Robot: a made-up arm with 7 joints.
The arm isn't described. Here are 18 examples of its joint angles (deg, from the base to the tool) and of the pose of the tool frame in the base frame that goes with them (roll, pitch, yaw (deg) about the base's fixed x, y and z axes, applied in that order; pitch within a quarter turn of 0, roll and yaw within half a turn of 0; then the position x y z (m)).
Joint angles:
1: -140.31 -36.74 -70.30 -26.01 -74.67 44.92 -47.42
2: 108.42 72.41 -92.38 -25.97 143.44 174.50 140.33
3: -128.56 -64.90 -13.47 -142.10 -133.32 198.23 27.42
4: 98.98 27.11 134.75 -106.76 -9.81 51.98 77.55
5: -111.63 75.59 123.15 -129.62 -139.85 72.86 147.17
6: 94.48 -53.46 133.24 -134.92 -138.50 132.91 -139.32
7: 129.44 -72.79 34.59 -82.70 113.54 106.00 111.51
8: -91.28 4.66 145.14 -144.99 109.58 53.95 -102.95
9: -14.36 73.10 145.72 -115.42 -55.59 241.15 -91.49
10: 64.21 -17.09 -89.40 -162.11 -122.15 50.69 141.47
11: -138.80 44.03 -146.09 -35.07 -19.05 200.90 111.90
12: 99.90 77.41 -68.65 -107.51 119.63 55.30 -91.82
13: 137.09 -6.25 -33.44 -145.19 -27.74 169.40 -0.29
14: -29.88 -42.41 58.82 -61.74 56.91 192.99 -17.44
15: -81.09 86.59 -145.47 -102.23 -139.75 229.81 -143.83
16: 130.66 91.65 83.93 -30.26 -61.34 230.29 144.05
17: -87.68 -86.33 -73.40 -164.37 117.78 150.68 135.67
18: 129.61 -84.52 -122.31 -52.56 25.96 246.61 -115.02
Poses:
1: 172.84 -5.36 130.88 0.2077 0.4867 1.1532
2: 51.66 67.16 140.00 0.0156 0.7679 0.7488
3: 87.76 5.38 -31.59 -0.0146 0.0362 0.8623
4: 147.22 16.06 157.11 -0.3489 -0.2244 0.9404
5: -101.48 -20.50 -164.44 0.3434 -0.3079 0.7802
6: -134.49 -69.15 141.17 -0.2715 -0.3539 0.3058
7: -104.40 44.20 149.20 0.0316 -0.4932 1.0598
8: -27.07 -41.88 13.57 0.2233 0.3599 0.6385
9: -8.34 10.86 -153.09 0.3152 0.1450 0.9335
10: 17.07 -58.09 58.00 0.2851 -0.1971 0.5203
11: 22.74 -30.54 -21.81 -0.4163 -0.1958 1.1372
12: -117.19 -34.11 70.74 0.4135 0.5217 0.3252
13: 163.93 -26.37 132.94 -0.1186 0.4087 0.7121
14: 6.15 -35.59 -134.34 -0.1150 0.3936 1.1430
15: -74.09 -69.55 38.17 -0.2026 -0.4277 0.8228
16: -3.95 49.39 131.09 -0.6326 0.4466 0.4623
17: 42.89 -47.59 19.77 -0.2780 0.0532 0.4932
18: 102.45 -44.74 8.64 0.6364 -0.3951 0.3660
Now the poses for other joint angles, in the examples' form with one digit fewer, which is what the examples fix.
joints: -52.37 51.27 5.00 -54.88 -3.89 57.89 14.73
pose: 164.4 46.1 -69.5 0.534 -0.634 0.567
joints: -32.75 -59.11 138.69 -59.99 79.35 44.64 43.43
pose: 176.7 73.9 77.1 -0.525 0.638 0.512
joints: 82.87 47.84 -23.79 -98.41 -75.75 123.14 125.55
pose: 142.0 -68.1 26.0 0.270 0.659 0.391
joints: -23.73 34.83 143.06 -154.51 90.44 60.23 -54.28
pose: -50.2 -26.4 133.5 -0.115 0.263 0.716
